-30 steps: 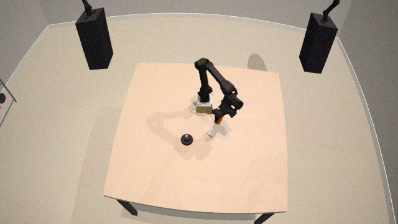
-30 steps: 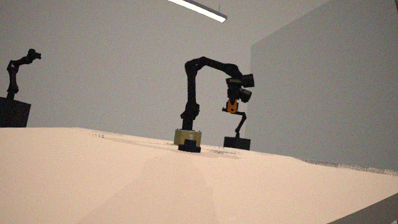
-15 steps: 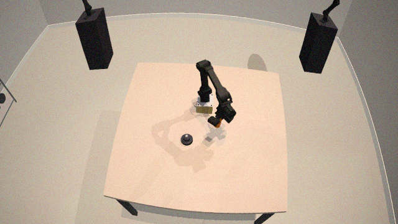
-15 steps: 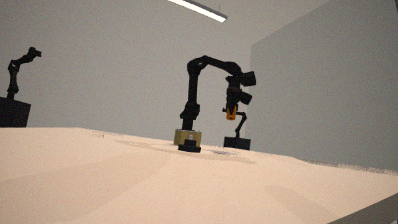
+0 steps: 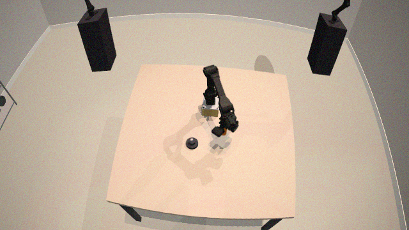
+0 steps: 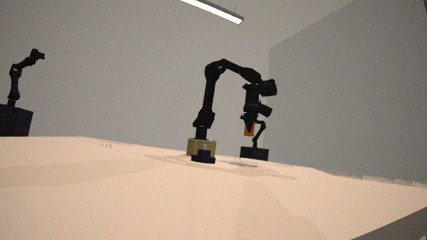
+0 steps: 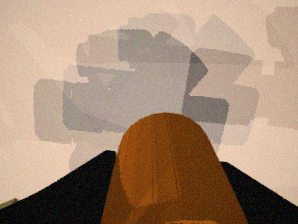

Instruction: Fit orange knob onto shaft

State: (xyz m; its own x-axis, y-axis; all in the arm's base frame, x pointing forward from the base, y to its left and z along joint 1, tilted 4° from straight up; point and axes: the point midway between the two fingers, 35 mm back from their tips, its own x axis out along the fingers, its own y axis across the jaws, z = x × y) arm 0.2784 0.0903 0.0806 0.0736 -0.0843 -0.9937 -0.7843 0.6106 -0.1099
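Now: gripper tip 20 mm short of the round pedestal, 200 mm to the left of it and 100 mm above it. From my gripper tip the other things lie so: orange knob (30 mm above).
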